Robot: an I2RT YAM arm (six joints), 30 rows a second.
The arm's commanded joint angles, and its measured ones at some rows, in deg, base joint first. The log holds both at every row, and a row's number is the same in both.
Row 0, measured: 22.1 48.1 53.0 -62.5 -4.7 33.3
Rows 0 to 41, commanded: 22.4 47.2 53.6 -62.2 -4.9 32.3; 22.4 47.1 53.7 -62.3 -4.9 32.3; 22.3 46.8 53.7 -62.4 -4.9 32.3; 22.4 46.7 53.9 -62.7 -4.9 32.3; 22.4 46.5 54.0 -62.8 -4.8 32.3; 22.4 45.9 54.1 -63.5 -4.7 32.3; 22.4 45.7 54.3 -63.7 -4.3 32.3; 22.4 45.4 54.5 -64.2 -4.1 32.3; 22.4 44.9 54.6 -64.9 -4.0 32.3; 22.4 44.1 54.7 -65.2 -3.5 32.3; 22.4 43.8 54.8 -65.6 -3.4 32.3; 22.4 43.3 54.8 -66.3 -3.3 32.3; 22.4 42.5 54.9 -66.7 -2.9 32.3; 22.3 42.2 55.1 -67.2 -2.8 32.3; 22.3 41.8 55.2 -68.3 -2.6 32.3; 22.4 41.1 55.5 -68.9 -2.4 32.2; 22.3 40.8 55.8 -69.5 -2.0 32.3; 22.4 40.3 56.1 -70.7 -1.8 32.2; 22.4 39.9 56.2 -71.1 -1.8 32.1; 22.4 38.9 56.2 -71.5 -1.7 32.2; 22.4 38.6 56.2 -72.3 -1.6 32.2; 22.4 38.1 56.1 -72.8 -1.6 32.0; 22.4 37.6 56.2 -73.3 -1.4 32.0; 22.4 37.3 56.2 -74.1 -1.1 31.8; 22.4 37.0 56.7 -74.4 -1.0 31.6; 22.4 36.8 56.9 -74.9 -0.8 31.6; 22.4 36.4 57.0 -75.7 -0.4 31.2; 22.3 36.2 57.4 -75.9 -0.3 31.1; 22.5 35.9 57.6 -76.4 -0.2 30.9; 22.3 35.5 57.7 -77.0 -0.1 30.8; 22.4 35.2 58.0 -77.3 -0.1 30.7; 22.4 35.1 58.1 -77.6 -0.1 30.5; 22.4 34.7 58.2 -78.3 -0.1 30.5; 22.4 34.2 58.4 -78.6 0.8 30.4; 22.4 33.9 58.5 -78.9 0.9 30.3; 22.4 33.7 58.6 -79.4 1.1 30.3; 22.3 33.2 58.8 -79.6 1.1 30.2; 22.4 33.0 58.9 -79.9 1.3 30.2; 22.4 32.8 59.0 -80.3 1.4 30.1; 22.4 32.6 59.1 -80.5 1.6 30.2; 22.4 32.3 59.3 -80.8 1.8 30.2; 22.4 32.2 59.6 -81.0 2.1 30.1
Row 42, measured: 22.1 32.8 57.0 -76.9 0.5 31.2
